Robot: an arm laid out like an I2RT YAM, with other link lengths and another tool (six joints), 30 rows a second.
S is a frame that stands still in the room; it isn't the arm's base.
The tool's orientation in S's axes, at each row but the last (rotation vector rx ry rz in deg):
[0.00 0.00 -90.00]
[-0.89 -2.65 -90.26]
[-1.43 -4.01 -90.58]
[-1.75 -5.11 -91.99]
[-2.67 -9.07 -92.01]
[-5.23 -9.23 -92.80]
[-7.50 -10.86 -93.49]
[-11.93 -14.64 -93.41]
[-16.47 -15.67 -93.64]
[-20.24 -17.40 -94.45]
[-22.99 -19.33 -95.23]
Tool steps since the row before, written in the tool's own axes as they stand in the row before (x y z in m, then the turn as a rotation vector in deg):
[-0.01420 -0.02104 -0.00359 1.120 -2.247 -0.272]
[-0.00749 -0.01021 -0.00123 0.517 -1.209 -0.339]
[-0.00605 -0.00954 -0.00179 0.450 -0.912 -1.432]
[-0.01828 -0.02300 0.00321 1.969 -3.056 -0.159]
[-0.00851 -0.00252 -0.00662 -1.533 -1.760 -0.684]
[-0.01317 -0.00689 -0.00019 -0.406 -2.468 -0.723]
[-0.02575 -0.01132 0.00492 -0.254 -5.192 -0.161]
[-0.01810 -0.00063 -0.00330 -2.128 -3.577 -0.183]
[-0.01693 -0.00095 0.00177 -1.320 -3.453 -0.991]
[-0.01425 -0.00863 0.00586 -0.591 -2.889 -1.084]
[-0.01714 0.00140 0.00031 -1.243 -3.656 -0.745]
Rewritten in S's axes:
[-0.02104 0.01420 -0.00359 -2.247 -1.120 -0.272]
[-0.01015 0.00748 -0.00172 -1.205 -0.525 -0.342]
[-0.00941 0.00602 -0.00243 -0.876 -0.527 -1.428]
[-0.02241 0.01925 0.00094 -3.119 -1.869 -0.128]
[-0.00170 0.00765 -0.00782 -1.642 1.489 -1.001]
[-0.00613 0.01329 -0.00259 -2.411 0.406 -0.896]
[-0.00963 0.02687 -0.00081 -5.154 0.542 -0.434]
[0.00080 0.01637 -0.00838 -3.403 2.217 -0.928]
[0.00042 0.01652 -0.00420 -3.361 1.173 -1.406]
[-0.00695 0.01623 -0.00028 -2.873 0.412 -1.203]
[0.00328 0.01517 -0.00741 -3.540 1.238 -1.184]

